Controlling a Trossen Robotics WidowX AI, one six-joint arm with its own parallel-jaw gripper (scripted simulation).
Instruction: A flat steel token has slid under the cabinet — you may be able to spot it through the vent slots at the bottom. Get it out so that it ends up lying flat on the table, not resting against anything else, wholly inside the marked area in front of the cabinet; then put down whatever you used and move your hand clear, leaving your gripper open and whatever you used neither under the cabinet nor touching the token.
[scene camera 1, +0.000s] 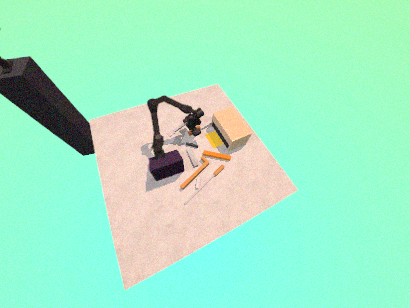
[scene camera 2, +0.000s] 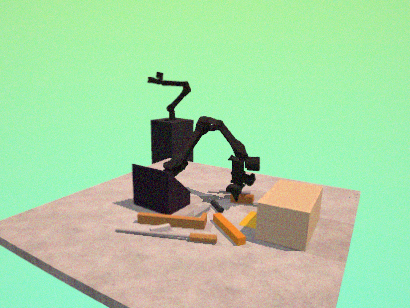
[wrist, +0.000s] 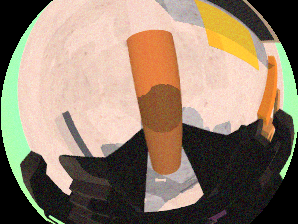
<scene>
I see my gripper (wrist: 161, 129), an orange bar (wrist: 264, 112), an orange L-shaped tool (scene camera 2: 156, 219) and a tan cabinet (scene camera 2: 287, 215).
The tan cabinet shows as well in scene camera 1 (scene camera 1: 231, 128).
</scene>
